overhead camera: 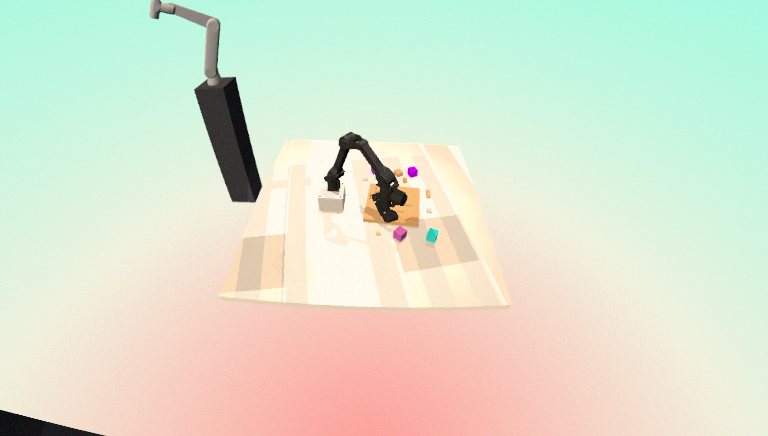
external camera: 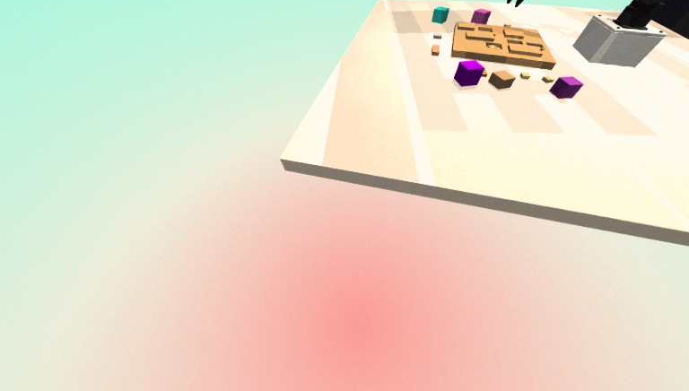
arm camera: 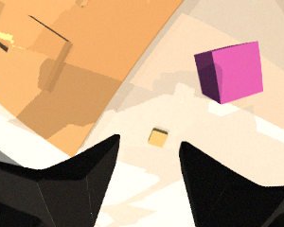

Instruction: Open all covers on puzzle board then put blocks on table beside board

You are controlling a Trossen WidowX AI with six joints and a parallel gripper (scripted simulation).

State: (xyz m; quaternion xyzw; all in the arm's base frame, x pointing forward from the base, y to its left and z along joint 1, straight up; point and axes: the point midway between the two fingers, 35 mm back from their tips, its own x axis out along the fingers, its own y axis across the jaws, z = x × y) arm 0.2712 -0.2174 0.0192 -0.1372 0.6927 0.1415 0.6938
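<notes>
The magenta block is 8 cm ahead of my gripper tip, 6 cm below it and 5 cm to the right of it. The rest, counted from my gripper tip: small grey piece: 26 cm ahead, 14 cm to the left, 8 cm below; then small orange piece: 28 cm to the left, 27 cm ahead, 7 cm below; then cyan block: 25 cm ahead, 6 cm to the right, 6 cm below.
</notes>
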